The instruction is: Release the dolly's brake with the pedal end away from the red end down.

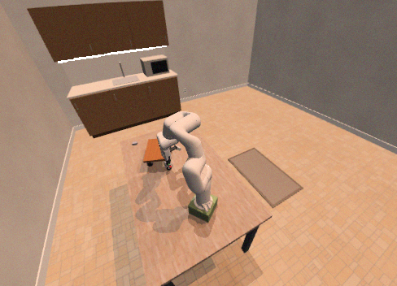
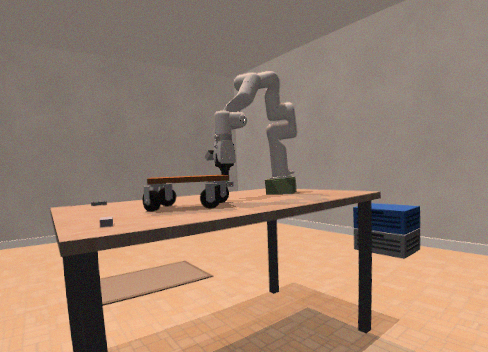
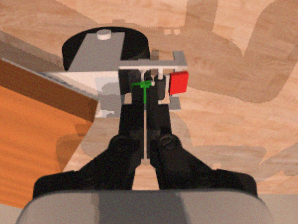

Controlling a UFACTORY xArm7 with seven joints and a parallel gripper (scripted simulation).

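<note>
Right now my hand is 1 cm past the brake pedal and 4 cm above it.
</note>
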